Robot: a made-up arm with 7 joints.
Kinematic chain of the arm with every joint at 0, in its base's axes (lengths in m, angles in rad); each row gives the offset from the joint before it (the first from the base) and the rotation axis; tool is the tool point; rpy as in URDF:
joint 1: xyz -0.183 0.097 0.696 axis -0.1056 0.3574 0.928
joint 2: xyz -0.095 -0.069 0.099 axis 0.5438 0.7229 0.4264
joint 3: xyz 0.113 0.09 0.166 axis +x
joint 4: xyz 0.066 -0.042 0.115 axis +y
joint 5: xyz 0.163 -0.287 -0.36 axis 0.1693 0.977 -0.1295
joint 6: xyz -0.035 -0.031 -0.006 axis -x
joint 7: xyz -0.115 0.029 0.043 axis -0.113 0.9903 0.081
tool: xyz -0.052 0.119 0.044 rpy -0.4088 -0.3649 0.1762
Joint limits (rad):
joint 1: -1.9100..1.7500
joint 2: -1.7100..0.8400
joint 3: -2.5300..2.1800
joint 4: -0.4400..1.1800
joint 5: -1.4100..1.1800
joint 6: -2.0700..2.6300
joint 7: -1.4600..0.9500
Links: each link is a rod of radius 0.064 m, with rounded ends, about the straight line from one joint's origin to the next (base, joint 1, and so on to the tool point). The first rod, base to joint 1, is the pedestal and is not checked.
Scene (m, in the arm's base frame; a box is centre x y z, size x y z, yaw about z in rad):
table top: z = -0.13
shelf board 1: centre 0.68 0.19 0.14 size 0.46 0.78 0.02 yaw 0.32
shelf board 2: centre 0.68 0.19 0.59 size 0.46 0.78 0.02 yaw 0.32
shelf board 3: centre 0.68 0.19 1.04 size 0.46 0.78 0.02 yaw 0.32
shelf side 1: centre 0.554 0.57 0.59 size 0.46 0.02 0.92 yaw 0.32
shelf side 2: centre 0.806 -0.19 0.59 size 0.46 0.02 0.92 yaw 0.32
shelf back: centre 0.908 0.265 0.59 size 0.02 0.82 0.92 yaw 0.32
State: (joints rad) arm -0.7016 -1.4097 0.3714 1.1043 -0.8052 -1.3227 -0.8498
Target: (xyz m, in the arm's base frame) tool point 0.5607 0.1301 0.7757
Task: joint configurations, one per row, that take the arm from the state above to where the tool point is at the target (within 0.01 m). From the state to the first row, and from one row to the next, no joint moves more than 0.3 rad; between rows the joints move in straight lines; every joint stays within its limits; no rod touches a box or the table.
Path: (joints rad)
1: -0.4052 -1.1627 0.2040 0.8469 -0.9060 -1.4472 -0.7720
2: -0.1087 -0.9156 0.0367 0.5895 -1.0068 -1.5718 -0.6942
3: 0.1877 -0.6686 -0.1307 0.3322 -1.1076 -1.6963 -0.6164
4: 0.4842 -0.4216 -0.2980 0.0748 -1.2084 -1.8209 -0.5386
5: 0.7806 -0.1746 -0.4654 -0.1826 -1.3092 -1.9454 -0.4607
6: 1.0770 0.0725 -0.6328 -0.4400 -1.4100 -2.0700 -0.3829

